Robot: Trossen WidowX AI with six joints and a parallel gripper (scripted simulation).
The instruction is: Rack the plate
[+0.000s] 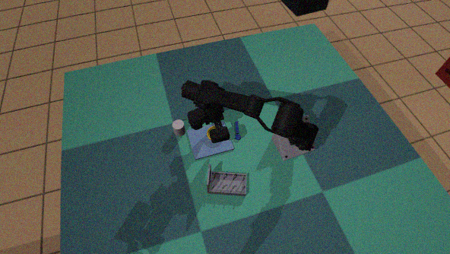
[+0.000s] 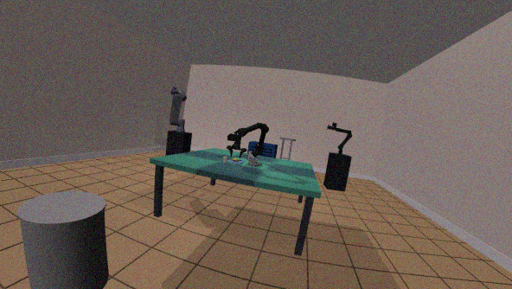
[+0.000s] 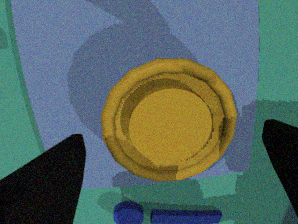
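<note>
Right now my gripper tip is 2 cm above the yellow plate and 1 cm past it. The rest, counted from my gripper tip: blue spoon: 9 cm behind, 3 cm below, 2 cm to the left; blue mat: 4 cm below, 2 cm ahead, 1 cm to the left; cup: 12 cm ahead, 7 cm to the right, 1 cm below.
</note>
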